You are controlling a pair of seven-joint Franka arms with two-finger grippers.
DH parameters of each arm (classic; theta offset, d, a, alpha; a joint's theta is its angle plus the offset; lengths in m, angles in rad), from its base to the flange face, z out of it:
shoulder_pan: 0 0.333 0 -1.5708
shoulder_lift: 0 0 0 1.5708
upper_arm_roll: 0 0.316 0.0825 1.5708
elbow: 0 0 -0.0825 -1.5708
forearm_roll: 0 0.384 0 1.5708
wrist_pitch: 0 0 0.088 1.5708
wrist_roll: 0 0.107 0 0
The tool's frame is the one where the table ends.
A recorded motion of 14 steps. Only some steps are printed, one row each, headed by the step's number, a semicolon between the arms.
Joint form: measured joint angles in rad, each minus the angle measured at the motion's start. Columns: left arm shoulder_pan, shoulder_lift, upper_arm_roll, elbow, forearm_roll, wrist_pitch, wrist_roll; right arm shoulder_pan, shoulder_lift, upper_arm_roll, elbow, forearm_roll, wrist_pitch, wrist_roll.
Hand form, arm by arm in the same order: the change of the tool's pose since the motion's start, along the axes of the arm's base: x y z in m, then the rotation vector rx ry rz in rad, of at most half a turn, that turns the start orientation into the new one. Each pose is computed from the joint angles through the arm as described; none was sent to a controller.
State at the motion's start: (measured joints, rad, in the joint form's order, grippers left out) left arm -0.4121 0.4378 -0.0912 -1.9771 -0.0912 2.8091 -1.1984; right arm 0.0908 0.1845 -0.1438 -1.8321 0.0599 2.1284 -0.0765
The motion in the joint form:
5: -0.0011 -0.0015 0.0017 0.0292 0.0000 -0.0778 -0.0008; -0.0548 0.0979 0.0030 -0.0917 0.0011 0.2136 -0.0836
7: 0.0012 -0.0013 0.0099 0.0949 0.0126 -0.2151 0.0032; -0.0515 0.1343 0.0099 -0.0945 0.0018 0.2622 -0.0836
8: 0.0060 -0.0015 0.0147 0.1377 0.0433 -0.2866 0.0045; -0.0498 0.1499 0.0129 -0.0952 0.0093 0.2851 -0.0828
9: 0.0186 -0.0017 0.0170 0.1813 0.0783 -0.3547 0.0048; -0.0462 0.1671 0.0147 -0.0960 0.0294 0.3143 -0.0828
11: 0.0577 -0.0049 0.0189 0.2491 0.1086 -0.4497 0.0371; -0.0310 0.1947 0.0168 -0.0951 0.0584 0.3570 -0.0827
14: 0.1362 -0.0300 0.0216 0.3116 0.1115 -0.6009 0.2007; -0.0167 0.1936 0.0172 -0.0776 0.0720 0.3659 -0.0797
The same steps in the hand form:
5: 0.0028 -0.0020 0.0045 0.0180 0.0433 -0.0055; 0.0042 -0.0343 -0.0825 -0.0309 -0.0237 0.0234
7: 0.0127 -0.0016 0.0177 0.0562 0.1030 -0.0189; 0.0092 -0.0287 -0.1016 -0.0358 -0.0328 0.0323
8: 0.0205 0.0004 0.0292 0.0895 0.1171 -0.0344; 0.0114 -0.0261 -0.1095 -0.0325 -0.0400 0.0309
9: 0.0300 0.0066 0.0419 0.1245 0.1261 -0.0428; 0.0140 -0.0231 -0.1177 -0.0214 -0.0527 0.0223
11: 0.0497 0.0288 0.0654 0.1639 0.1330 -0.0498; 0.0184 -0.0129 -0.1303 -0.0065 -0.0708 0.0184
14: 0.0694 0.0809 0.0963 0.2224 0.1718 -0.1317; 0.0246 -0.0036 -0.1208 0.0022 -0.0991 0.0211

